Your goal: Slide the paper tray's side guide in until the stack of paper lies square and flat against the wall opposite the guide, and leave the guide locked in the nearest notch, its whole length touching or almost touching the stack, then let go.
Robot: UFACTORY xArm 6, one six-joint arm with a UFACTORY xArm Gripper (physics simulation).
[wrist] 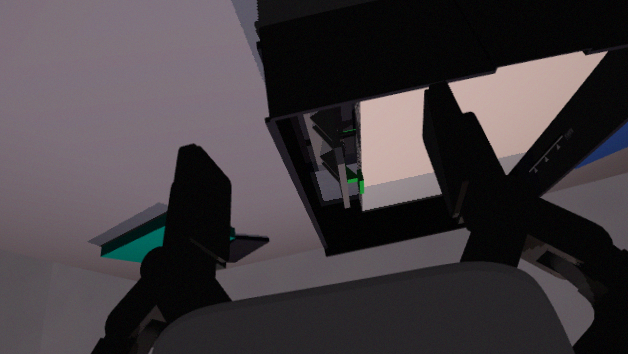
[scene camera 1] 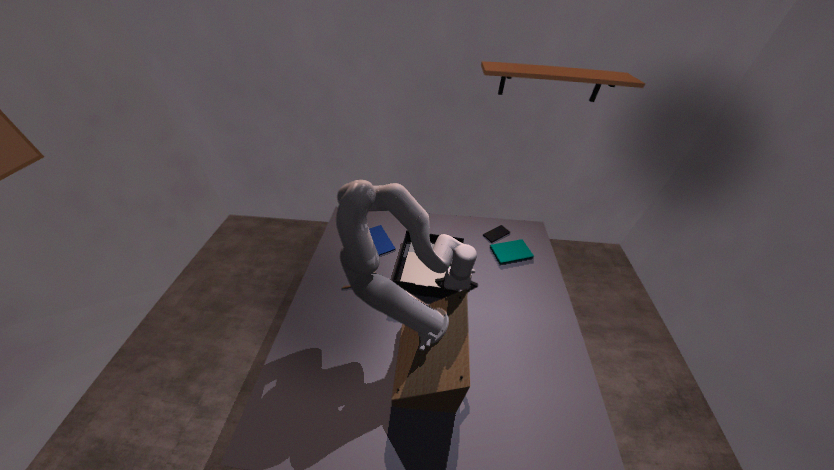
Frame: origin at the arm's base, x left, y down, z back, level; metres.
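Seen in the pictures: gripper, fingertip midpoint: [wrist: 314,137] [scene camera 1: 453,292]; arm's base at its link origin: [scene camera 1: 434,325].
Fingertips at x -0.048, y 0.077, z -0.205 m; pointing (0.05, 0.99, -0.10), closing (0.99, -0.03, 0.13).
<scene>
Offsets run from my fingertips to a thing's top centre. "*": to the spot under its first point.
The black paper tray [scene camera 1: 415,290] [wrist: 390,231] stands behind the wooden base. The paper stack {dy +0.092, dx +0.151, dz -0.200 m} [scene camera 1: 419,270] [wrist: 395,145] lies inside it; part is hidden by the arm and a finger. In the wrist view the side guide {* dy +0.056, dx +0.020, dz -0.159 m} [wrist: 343,180], a thin pale plate with green parts, stands upright left of the stack, close to its edge. The opposite wall [wrist: 549,152] carries a marked scale; I cannot tell whether the paper touches it. The guide's notch is not clear. My gripper [scene camera 1: 457,286] [wrist: 314,137] is open and empty at the tray's near right corner, one finger outside, one over the paper.
A teal book {dy +0.117, dx -0.280, dz -0.417 m} [scene camera 1: 511,251] [wrist: 134,243] and a small black object {dy +0.127, dx -0.198, dz -0.545 m} [scene camera 1: 496,233] [wrist: 248,247] lie right of the tray in the scene view. A blue book {dy +0.127, dx +0.461, dz -0.322 m} [scene camera 1: 382,241] [wrist: 607,146] lies to its left. The wooden base [scene camera 1: 434,367] stands in front. A shelf [scene camera 1: 560,72] hangs on the wall.
</scene>
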